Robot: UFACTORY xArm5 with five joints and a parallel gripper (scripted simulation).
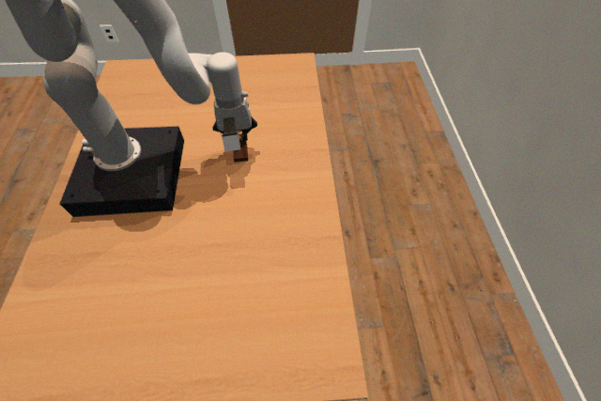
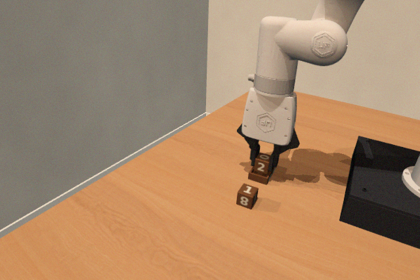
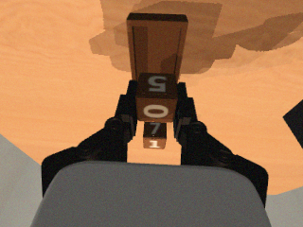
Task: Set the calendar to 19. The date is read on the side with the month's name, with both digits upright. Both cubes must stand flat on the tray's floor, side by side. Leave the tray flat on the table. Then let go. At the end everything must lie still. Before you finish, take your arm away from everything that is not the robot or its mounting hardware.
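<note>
Right now my hand is 1 cm above the brown date cube. Also, from my hand: tray 4 cm below, 2 cm to the right.
</note>
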